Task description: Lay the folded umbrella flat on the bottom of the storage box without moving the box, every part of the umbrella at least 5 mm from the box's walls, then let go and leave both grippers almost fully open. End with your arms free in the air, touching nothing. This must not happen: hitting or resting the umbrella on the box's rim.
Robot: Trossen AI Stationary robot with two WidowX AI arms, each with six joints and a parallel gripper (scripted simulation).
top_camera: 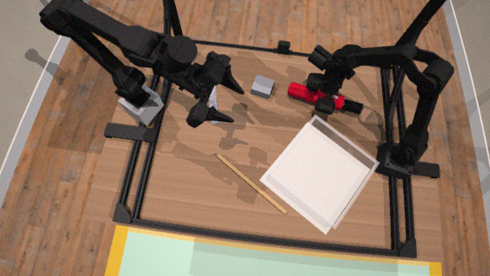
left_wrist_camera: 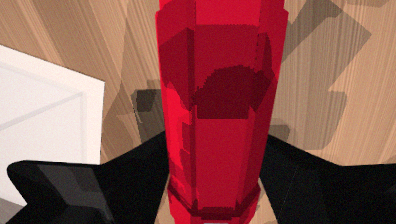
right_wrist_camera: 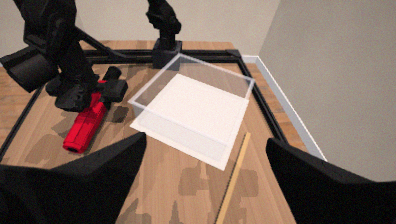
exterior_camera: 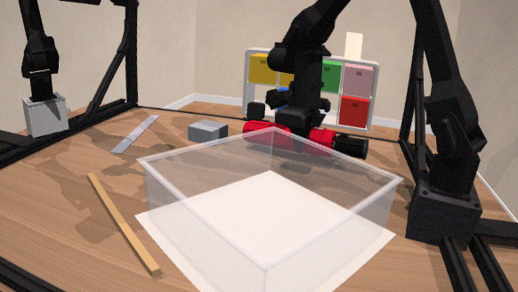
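Now: left hand 280 mm short of the storage box, 20 mm to the right of it and 10 mm above it. From my left hand the other things lie so: wooden stick 360 mm ahead, 200 mm to the right, 50 mm below; grey block 10 mm behind, 230 mm to the right, 40 mm below; folded umbrella 10 mm below.
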